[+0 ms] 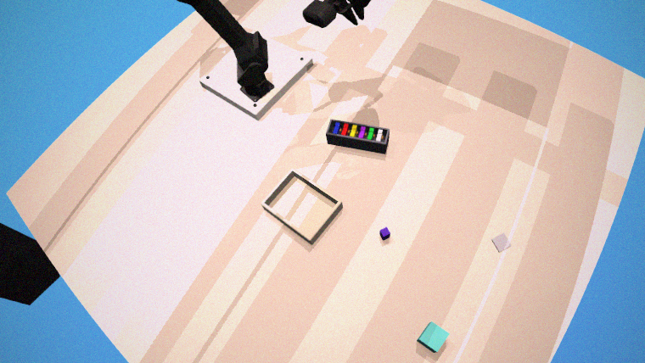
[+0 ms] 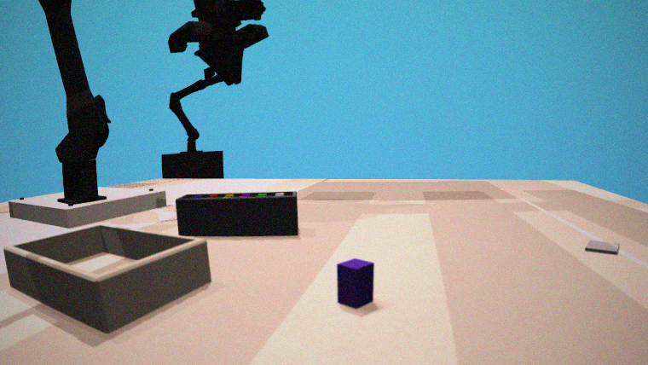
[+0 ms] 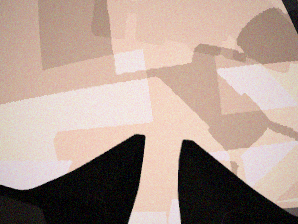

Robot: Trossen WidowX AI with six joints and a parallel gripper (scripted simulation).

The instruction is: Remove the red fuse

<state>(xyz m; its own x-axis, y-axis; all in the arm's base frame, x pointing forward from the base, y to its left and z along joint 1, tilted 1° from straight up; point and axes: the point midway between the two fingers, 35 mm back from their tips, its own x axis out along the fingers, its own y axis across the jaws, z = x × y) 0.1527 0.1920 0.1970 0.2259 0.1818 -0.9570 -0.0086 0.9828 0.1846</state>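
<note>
Now: the red fuse 160 mm below my gripper tip, 150 mm to the right of it and 90 mm ahead of it. Also, from my gripper tip: square tray: 330 mm to the right, 190 mm below, 140 mm ahead; blue fuse: 160 mm to the right, 160 mm below, 70 mm ahead; yellow fuse: 160 mm below, 140 mm to the right, 110 mm ahead.
</note>
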